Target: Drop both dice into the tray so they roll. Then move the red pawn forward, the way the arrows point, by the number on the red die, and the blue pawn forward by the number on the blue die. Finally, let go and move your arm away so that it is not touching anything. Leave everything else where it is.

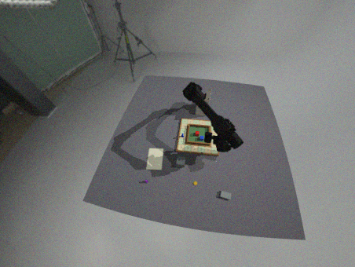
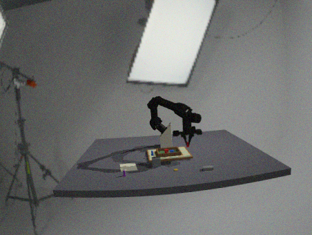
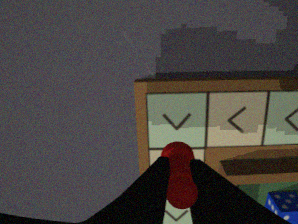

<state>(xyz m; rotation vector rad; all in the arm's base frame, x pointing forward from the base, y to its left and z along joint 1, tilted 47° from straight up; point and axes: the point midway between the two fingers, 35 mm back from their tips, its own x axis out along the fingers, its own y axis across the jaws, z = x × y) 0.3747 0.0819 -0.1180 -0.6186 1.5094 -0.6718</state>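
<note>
Now: gripper tip 240 mm to the left of the blue pawn, 70 mm past it and 60 mm above it. Also, from my gripper tip: small yellow piece (230 mm ahead, 100 mm to the right, 80 mm below); then white card (380 mm to the right, 130 mm ahead, 80 mm below); then red pawn (10 mm above).
</note>
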